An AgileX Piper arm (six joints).
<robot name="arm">
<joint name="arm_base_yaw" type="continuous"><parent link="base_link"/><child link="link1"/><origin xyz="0 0 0.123" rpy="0 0 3.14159"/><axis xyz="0 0 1"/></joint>
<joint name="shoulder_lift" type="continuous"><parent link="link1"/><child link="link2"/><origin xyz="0 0 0" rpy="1.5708 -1.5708 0"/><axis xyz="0 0 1"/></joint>
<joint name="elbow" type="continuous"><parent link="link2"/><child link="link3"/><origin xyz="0.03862 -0.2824 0" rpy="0 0 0"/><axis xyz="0 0 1"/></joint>
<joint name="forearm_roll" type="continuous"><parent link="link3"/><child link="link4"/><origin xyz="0.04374 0.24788 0" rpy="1.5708 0 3.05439"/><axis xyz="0 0 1"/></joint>
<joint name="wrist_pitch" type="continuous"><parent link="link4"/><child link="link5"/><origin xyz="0 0 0" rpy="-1.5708 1.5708 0"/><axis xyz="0 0 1"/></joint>
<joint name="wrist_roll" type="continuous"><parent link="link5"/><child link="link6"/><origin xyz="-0.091 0 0" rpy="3.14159 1.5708 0"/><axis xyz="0 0 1"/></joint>
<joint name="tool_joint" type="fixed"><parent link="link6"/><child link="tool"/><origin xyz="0 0 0" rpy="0 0 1.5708"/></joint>
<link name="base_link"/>
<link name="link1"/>
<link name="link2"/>
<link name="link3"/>
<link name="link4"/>
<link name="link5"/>
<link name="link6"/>
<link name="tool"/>
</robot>
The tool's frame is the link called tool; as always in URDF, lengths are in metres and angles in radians. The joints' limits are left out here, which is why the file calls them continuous.
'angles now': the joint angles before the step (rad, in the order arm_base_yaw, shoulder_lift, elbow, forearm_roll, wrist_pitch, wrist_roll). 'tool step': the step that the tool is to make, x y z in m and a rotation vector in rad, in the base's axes. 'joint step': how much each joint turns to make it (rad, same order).
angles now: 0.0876, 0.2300, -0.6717, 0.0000, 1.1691, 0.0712
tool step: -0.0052, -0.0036, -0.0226, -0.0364, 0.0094, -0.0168
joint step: -0.0005, -0.0711, 0.0836, -0.0374, 0.0000, -0.0038
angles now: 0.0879, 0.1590, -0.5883, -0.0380, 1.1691, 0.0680
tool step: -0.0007, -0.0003, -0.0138, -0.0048, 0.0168, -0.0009
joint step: -0.0002, -0.0313, 0.0505, -0.0029, -0.0020, -0.0010
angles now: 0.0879, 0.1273, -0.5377, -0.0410, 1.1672, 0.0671
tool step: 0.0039, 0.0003, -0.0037, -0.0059, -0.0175, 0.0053
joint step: 0.0002, -0.0010, 0.0231, -0.0013, -0.0393, -0.0070
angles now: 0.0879, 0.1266, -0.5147, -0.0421, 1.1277, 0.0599
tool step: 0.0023, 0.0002, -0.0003, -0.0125, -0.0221, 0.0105
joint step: -0.0002, -0.0001, 0.0087, -0.0006, -0.0302, -0.0165
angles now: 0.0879, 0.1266, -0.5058, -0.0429, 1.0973, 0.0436
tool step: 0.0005, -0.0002, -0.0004, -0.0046, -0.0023, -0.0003
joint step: -0.0006, 0.0002, 0.0026, -0.0030, -0.0048, -0.0025
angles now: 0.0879, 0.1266, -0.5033, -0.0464, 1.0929, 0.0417
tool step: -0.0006, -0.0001, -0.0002, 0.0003, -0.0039, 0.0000
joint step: 0.0007, -0.0046, 0.0010, -0.0007, -0.0003, 0.0007
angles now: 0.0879, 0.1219, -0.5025, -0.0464, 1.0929, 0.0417
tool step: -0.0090, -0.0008, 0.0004, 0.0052, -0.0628, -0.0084
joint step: -0.0087, -0.0608, 0.0011, 0.0002, -0.0033, -0.0002
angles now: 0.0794, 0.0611, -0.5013, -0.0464, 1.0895, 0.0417
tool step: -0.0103, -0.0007, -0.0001, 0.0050, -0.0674, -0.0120
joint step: -0.0123, -0.0673, -0.0001, 0.0004, -0.0002, -0.0003
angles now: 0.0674, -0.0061, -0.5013, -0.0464, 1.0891, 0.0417
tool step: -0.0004, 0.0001, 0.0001, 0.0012, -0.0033, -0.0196
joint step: -0.0189, -0.0022, -0.0002, -0.0002, -0.0009, 0.0014
